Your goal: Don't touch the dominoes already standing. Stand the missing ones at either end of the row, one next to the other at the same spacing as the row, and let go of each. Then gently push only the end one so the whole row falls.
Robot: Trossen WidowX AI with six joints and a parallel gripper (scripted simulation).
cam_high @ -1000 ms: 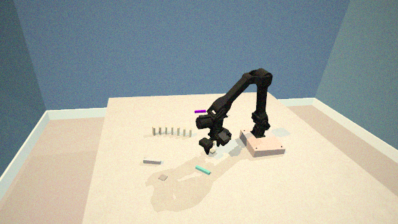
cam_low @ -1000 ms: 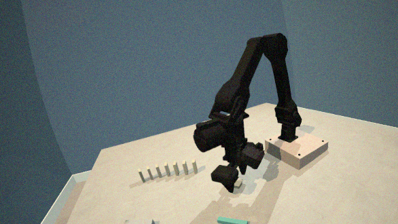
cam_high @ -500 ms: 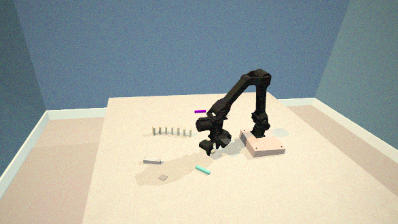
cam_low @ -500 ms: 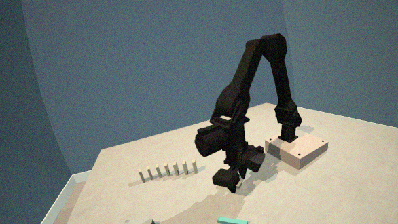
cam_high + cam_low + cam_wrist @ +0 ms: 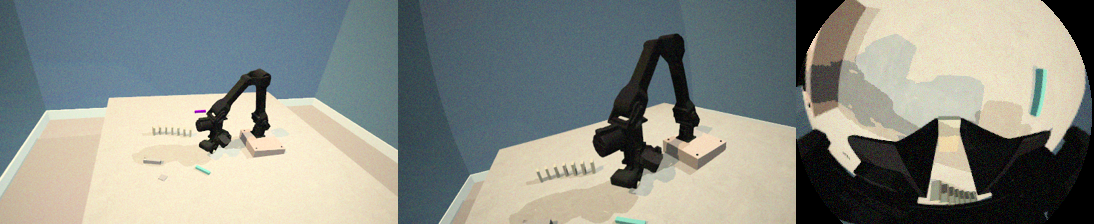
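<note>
Now: gripper tip 110 mm short of the teal bar, 110 mm to the right of it and 10 mm below it. From my gripper tip the other things lie so: purple bar: 100 mm behind, 410 mm to the right, 10 mm above; grey block: 310 mm ahead, 20 mm to the right, 10 mm above.
</note>
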